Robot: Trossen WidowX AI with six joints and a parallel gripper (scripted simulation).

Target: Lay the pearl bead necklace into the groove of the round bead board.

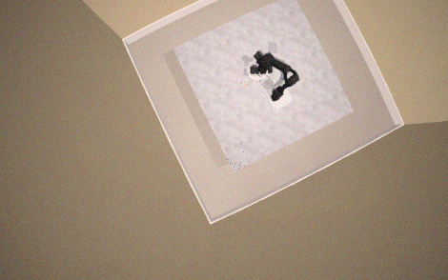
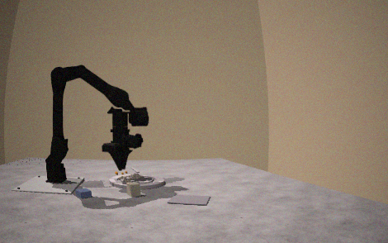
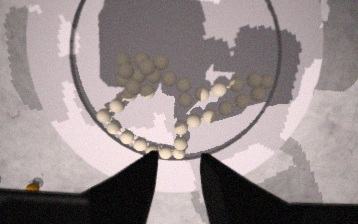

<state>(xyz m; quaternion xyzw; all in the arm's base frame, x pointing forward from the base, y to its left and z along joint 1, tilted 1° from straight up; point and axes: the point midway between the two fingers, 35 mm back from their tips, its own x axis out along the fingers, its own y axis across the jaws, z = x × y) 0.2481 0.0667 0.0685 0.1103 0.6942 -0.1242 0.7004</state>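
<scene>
The round bead board is 50 mm ahead of my gripper tip, 10 mm to the right of it and 30 mm below it. Round my gripper tip: flat grey plate: 200 mm ahead, 240 mm to the right, 40 mm below; cream cube: 50 mm ahead, 180 mm to the right, 30 mm below; blue block: 100 mm behind, 210 mm to the right, 30 mm below.
</scene>
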